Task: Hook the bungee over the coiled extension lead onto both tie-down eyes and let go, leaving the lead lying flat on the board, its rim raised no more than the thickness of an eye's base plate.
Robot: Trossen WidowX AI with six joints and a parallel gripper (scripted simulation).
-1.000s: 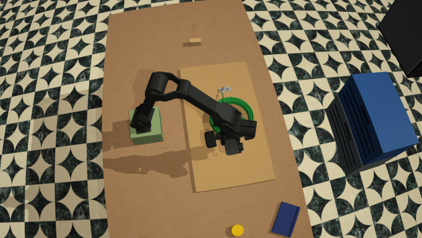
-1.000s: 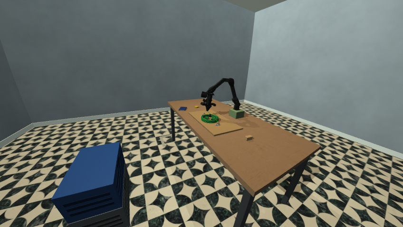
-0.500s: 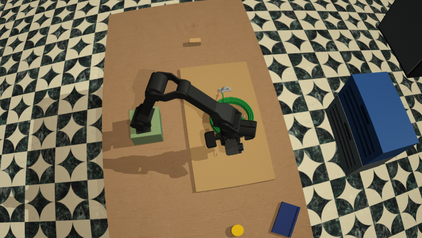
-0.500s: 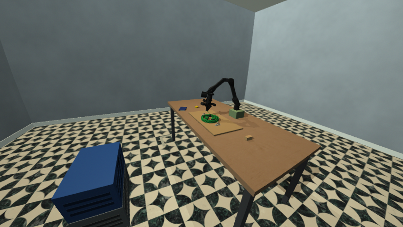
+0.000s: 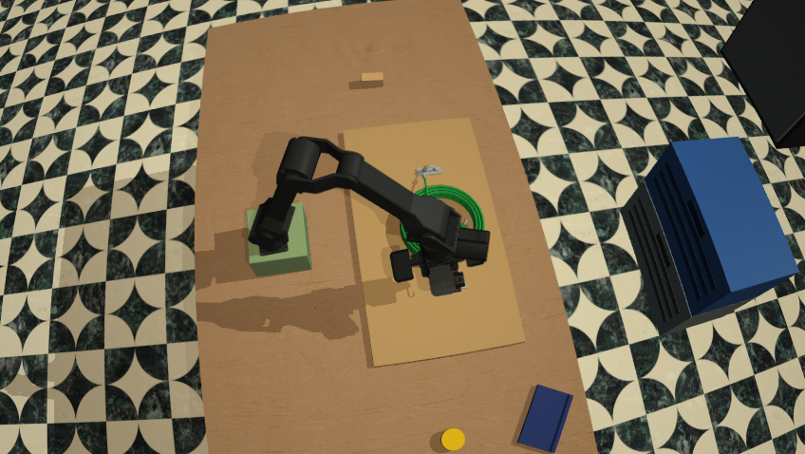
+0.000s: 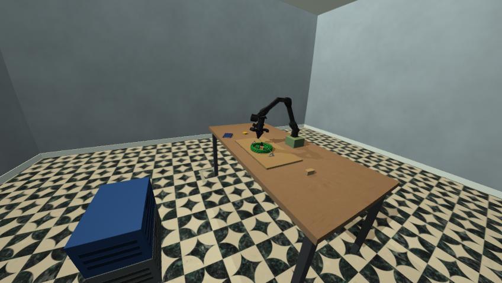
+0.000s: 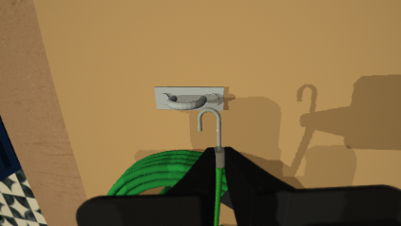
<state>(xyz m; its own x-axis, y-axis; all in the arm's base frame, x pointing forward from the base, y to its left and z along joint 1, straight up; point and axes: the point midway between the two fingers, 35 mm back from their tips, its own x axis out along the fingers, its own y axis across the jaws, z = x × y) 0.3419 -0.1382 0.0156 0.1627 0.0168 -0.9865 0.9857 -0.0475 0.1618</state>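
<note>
Right now the board is 13 cm to the left of my hand, 9 cm below it and 1 cm ahead of it. From my hand the other things lie so: small wooden block 61 cm to the left, 8 cm below, 3 cm behind; then yellow disc 37 cm to the right, 9 cm below, 5 cm behind.
</note>
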